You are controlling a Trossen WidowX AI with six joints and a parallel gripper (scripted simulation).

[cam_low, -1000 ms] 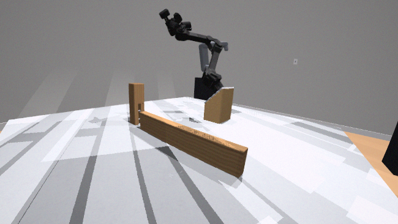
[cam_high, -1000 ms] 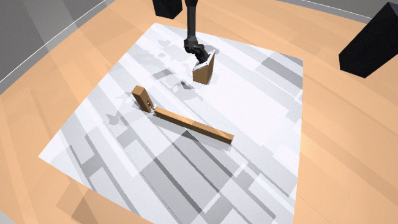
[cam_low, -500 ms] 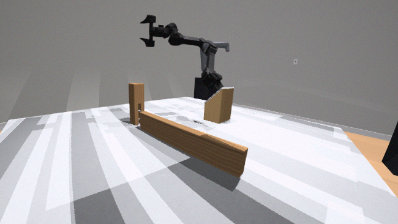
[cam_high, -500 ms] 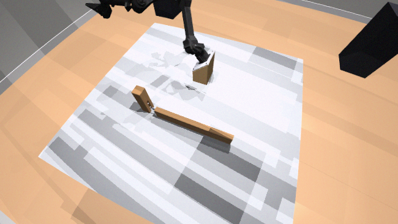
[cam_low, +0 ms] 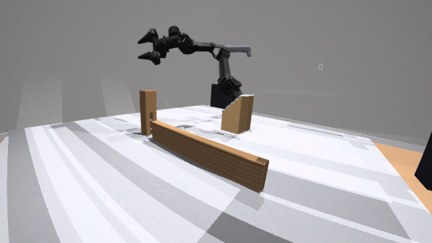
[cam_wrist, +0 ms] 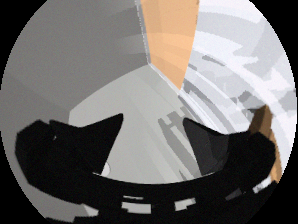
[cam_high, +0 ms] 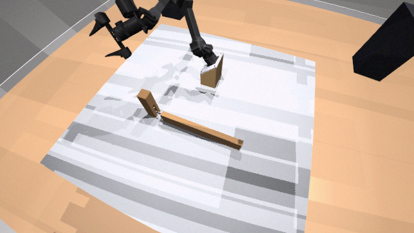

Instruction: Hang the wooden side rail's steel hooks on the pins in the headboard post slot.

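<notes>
Right now my gripper tip is 3 cm short of the upright headboard post, 19 cm to the right of it and 28 cm above it.
</notes>
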